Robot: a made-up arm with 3 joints. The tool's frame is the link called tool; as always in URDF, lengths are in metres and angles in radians. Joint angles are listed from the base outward.
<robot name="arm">
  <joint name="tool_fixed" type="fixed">
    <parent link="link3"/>
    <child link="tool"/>
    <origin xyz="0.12 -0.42 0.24" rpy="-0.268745 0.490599 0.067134"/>
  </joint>
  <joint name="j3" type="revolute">
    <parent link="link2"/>
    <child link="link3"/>
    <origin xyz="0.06 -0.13 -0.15"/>
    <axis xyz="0 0 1"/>
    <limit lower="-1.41" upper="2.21"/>
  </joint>
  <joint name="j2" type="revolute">
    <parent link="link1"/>
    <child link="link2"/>
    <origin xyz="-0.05 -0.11 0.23"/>
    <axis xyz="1 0 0"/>
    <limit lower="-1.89" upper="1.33"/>
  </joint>
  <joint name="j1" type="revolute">
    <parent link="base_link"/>
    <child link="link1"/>
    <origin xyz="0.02 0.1 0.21"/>
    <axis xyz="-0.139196 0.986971 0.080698"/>
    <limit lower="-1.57" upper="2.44"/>
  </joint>
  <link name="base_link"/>
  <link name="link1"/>
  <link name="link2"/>
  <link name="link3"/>
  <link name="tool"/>
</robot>
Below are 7 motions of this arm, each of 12 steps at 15 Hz.
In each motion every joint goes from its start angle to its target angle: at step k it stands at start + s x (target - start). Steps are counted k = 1, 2, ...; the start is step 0. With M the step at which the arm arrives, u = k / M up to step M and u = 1 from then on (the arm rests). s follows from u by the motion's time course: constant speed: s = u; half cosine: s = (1 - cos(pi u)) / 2; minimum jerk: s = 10 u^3 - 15 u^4 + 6 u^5.
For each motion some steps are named. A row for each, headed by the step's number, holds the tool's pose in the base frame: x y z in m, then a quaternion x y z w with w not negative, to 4 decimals.
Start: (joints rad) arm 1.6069 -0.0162 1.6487
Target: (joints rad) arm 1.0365 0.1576 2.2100
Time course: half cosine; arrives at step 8
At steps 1, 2, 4, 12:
1: 0.3512 0.0699 -0.2032 0.2781 0.5193 0.7481 0.3053
2: 0.3710 0.0945 -0.1734 0.2759 0.4826 0.7686 0.3165
4: 0.4238 0.1678 -0.0568 0.2564 0.3562 0.8321 0.3391
12: 0.4484 0.2455 0.1481 0.1969 0.1680 0.9070 0.3323

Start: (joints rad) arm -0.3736 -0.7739 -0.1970
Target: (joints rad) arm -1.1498 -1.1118 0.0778
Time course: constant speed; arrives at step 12
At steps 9, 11, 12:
9: -0.5093 -0.2896 0.7032 -0.4429 -0.1104 -0.3314 0.8257
11: -0.5672 -0.2633 0.6489 -0.4437 -0.1407 -0.3638 0.8068
12: -0.5935 -0.2496 0.6192 -0.4430 -0.1545 -0.3806 0.7969

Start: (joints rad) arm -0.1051 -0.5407 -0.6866
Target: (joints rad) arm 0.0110 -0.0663 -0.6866
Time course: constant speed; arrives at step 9
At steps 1, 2, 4, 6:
1: -0.1972 -0.4423 0.7441 -0.2513 0.1601 -0.3333 0.8945
2: -0.1881 -0.4581 0.7248 -0.2310 0.1733 -0.3251 0.9005
4: -0.1713 -0.4859 0.6834 -0.1898 0.1998 -0.3089 0.9103
6: -0.1566 -0.5088 0.6389 -0.1477 0.2260 -0.2931 0.9172

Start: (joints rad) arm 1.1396 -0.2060 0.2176
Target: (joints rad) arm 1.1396 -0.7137 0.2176
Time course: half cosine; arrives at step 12
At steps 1, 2, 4, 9, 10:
1: 0.5849 -0.4119 0.2410 -0.2247 0.6906 0.2840 0.6261
2: 0.5950 -0.4047 0.2458 -0.2359 0.6895 0.2874 0.6215
4: 0.6303 -0.3760 0.2624 -0.2769 0.6848 0.2995 0.6039
9: 0.7275 -0.2581 0.3077 -0.4073 0.6589 0.3346 0.5367
10: 0.7377 -0.2403 0.3124 -0.4238 0.6543 0.3387 0.5269

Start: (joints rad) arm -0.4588 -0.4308 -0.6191
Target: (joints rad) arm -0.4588 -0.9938 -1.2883
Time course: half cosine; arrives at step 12
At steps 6, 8, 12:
6: -0.4907 -0.3257 0.6105 -0.1823 -0.0450 -0.5255 0.8298
8: -0.5365 -0.2346 0.5937 -0.1896 -0.0920 -0.6030 0.7694
12: -0.5638 -0.1447 0.5598 -0.1921 -0.1481 -0.6688 0.7028

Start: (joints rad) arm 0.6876 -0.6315 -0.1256
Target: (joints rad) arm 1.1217 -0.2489 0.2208
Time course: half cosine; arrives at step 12
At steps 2, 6, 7, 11, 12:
2: 0.5328 -0.3450 0.6617 -0.4506 0.5119 0.1003 0.7244
6: 0.5982 -0.3804 0.4746 -0.3628 0.6010 0.1987 0.6839
7: 0.6056 -0.3881 0.4170 -0.3331 0.6246 0.2245 0.6698
11: 0.5986 -0.4020 0.2624 -0.2450 0.6809 0.2857 0.6282
12: 0.5973 -0.4024 0.2551 -0.2406 0.6833 0.2883 0.6261

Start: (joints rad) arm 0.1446 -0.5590 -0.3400
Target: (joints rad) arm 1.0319 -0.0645 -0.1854
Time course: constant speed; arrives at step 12
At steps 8, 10, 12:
8: 0.3930 -0.4854 0.5696 -0.2854 0.5515 0.0204 0.7836
10: 0.4242 -0.4949 0.4871 -0.2533 0.6140 0.0456 0.7462
12: 0.4371 -0.5030 0.4048 -0.2187 0.6730 0.0644 0.7037

